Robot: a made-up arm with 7 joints.
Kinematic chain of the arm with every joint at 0, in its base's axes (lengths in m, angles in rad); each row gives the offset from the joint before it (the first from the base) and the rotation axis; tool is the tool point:
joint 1: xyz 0 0 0 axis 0 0.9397 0.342
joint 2: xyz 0 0 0 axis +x
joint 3: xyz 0 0 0 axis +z
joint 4: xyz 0.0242 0 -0.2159 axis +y
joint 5: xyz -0.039 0 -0.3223 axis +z
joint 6: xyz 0 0 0 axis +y
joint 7: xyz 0 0 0 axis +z
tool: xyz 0 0 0
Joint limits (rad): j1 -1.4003..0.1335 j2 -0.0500..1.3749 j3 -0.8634..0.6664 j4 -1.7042..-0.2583 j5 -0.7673..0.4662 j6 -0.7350..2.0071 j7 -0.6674..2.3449
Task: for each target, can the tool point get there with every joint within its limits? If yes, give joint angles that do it. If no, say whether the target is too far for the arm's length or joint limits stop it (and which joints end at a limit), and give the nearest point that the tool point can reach.
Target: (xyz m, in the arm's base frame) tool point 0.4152 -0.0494 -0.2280
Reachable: yes | joints -0.4701 0.4162 -0.4866 -1.2490 -0.6010 -0.2960 1.9087
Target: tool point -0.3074 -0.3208 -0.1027
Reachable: no: joint limits stop it (at a limit: joint 1, joint 2, joint 3, joint 4) | nearest point 0.1292 -0.3779 0.0836 | short by 0.478 m
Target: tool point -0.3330 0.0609 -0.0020
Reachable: no: joint limits stop it (at a limit: joint 1, joint 2, joint 3, joint 4) | nearest point -0.0271 0.1784 0.3660 | short by 0.493 m
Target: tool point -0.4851 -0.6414 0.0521
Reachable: no: too far | nearest point 0.1292 -0.3779 0.0836 | short by 0.669 m
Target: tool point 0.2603 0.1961 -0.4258
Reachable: yes | joints -0.2218 0.4713 -0.1586 -0.5286 -0.2741 0.2331 0.3217
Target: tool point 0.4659 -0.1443 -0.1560
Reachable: yes | joints -0.8972 0.2329 -0.5729 -0.9131 -0.1043 1.6088 -0.1654
